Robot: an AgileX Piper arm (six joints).
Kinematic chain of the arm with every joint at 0, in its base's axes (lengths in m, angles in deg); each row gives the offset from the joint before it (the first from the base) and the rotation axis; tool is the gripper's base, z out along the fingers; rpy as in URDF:
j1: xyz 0 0 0.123 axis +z
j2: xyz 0 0 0 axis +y
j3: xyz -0.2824 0 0.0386 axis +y
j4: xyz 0.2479 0 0.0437 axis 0.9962 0 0.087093
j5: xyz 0 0 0 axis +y
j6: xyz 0.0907 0 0.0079 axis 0.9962 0 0.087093
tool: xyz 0 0 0 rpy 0 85 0
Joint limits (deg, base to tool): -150..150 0..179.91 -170..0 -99.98..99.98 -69.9..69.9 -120..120
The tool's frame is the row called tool.
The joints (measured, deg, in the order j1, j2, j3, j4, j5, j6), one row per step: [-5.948, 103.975, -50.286, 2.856, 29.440, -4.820]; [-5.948, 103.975, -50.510, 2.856, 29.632, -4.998]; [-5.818, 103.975, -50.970, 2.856, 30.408, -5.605]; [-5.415, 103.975, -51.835, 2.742, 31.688, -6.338]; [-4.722, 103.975, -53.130, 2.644, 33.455, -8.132]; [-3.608, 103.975, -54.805, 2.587, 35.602, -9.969]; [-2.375, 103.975, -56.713, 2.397, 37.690, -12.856]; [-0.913, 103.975, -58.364, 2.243, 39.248, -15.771]
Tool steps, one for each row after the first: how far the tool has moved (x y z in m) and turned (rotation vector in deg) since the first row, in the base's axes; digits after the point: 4 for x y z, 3 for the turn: [0.0007, -0.0001, 0.0007, -0.033, -0.033, 0.180]; [0.0017, 0.0006, 0.0021, -0.096, 0.275, 0.930]; [0.0038, 0.0026, 0.0048, -0.232, 0.685, 2.178]; [0.0071, 0.0061, 0.0089, -0.548, 1.139, 4.759]; [0.0115, 0.0120, 0.0144, -0.834, 1.580, 7.788]; [0.0167, 0.0185, 0.0209, -1.463, 1.722, 12.050]; [0.0213, 0.0266, 0.0268, -2.136, 1.578, 16.519]
